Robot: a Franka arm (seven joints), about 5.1 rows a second.
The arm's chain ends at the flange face. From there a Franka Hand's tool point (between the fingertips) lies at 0.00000 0.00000 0.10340 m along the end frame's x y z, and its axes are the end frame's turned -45 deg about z.
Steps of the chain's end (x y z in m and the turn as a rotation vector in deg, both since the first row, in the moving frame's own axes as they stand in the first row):
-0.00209, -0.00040, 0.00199, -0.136, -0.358, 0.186
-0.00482, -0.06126, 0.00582, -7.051, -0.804, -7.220
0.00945, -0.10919, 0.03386, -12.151, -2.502, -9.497
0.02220, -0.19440, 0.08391, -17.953, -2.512, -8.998
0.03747, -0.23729, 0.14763, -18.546, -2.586, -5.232
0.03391, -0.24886, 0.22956, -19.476, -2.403, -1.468
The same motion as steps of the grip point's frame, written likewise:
-0.00182, -0.00205, 0.00199, 0.157, -0.349, 0.186
0.03044, -0.03817, 0.00503, -4.417, -5.554, -7.220
0.06644, -0.05683, 0.03145, -6.823, -10.361, -9.497
0.12911, -0.10044, 0.07879, -10.918, -14.471, -8.998
0.16875, -0.12010, 0.14216, -11.285, -14.943, -5.232
0.17285, -0.13028, 0.22355, -12.072, -15.471, -1.468

